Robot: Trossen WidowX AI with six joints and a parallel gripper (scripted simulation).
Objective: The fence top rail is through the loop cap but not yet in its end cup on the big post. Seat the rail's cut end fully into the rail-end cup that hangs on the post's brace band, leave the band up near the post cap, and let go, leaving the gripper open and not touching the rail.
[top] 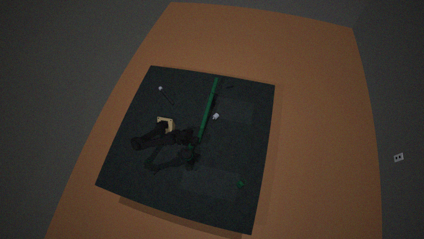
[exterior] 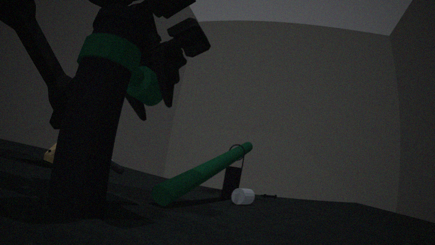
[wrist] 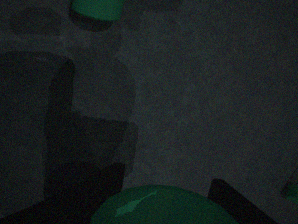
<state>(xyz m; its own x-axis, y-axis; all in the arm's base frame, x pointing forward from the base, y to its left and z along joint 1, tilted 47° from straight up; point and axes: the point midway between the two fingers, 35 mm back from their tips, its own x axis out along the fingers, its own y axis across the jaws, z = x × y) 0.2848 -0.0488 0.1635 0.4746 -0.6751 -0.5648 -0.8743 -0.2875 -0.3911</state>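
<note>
The green rail-end cup lies 20 mm behind my gripper tip, 20 mm to the right of it and 30 mm above it. Also, from my gripper tip: short dark post: 50 mm ahead, 450 mm to the left, 20 mm below.
</note>
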